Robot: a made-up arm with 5 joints.
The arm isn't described. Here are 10 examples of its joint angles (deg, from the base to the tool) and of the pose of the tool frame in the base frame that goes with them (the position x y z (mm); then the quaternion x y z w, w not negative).
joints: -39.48 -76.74 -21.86 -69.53 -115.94
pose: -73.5 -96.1 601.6 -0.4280 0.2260 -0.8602 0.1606
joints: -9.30 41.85 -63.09 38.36 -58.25
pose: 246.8 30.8 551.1 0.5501 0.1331 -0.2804 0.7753
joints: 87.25 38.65 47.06 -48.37 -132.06
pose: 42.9 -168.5 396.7 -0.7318 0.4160 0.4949 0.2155
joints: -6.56 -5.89 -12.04 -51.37 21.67
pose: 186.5 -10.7 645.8 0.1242 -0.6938 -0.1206 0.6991
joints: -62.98 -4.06 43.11 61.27 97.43
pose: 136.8 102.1 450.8 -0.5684 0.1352 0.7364 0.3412
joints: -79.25 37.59 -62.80 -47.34 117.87
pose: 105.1 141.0 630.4 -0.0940 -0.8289 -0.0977 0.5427
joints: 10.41 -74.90 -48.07 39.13 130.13
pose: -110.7 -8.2 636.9 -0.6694 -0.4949 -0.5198 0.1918
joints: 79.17 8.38 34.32 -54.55 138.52
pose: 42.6 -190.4 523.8 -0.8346 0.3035 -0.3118 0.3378
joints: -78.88 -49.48 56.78 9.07 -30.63
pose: 73.8 121.0 534.3 0.2579 0.2652 0.3295 0.8687
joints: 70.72 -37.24 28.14 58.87 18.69
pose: 51.7 -113.5 545.4 0.0810 0.2433 -0.6884 0.6785
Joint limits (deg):
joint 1: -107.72..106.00
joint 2: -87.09..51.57
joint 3: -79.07..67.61
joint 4: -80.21..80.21
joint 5: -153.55..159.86
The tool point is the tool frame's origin. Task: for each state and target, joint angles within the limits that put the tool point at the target. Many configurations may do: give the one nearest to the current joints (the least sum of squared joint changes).
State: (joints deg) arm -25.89 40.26 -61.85 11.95 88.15
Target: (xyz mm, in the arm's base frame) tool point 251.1 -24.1 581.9
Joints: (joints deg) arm -4.32 40.90 -63.15 16.84 85.14
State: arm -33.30 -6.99 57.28 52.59 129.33
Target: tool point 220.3 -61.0 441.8
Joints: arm 8.23 15.27 27.43 32.14 133.30
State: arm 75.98 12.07 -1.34 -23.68 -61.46
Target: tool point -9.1 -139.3 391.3
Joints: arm 106.00 24.72 43.76 -4.86 -34.05
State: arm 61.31 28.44 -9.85 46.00 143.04
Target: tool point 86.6 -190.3 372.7
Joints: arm 67.87 51.57 7.93 23.77 154.78
